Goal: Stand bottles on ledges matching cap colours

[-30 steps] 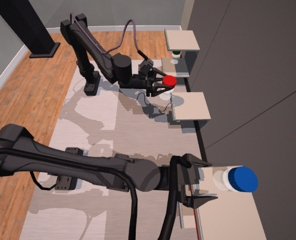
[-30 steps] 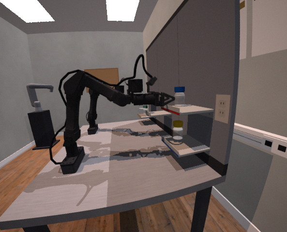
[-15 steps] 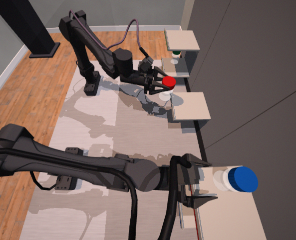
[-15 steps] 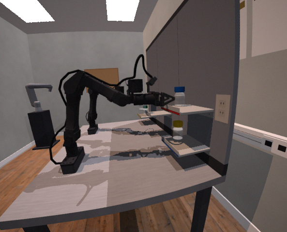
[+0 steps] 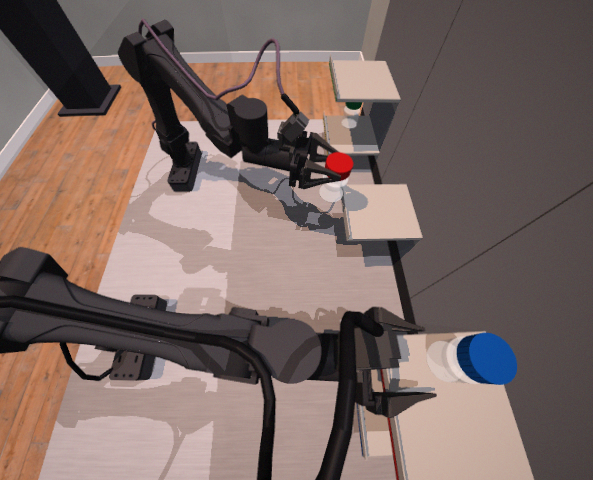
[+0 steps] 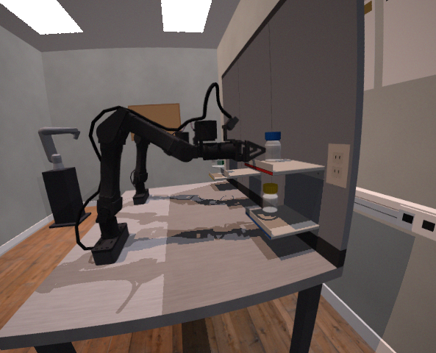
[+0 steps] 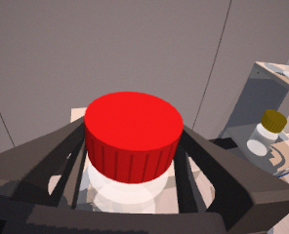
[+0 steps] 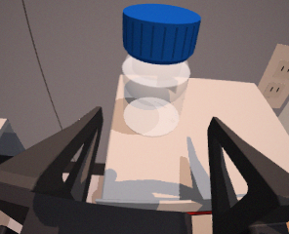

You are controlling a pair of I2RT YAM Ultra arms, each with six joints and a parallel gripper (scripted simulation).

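Now: right hand 50 mm short of the blue-capped bottle. Round my right hand: grey wall panel 150 mm ahead, 350 mm to the left, 110 mm above; red-capped bottle 80 mm behind, 360 mm to the left, 60 mm below; yellow-capped bottle 50 mm ahead, 190 mm below.
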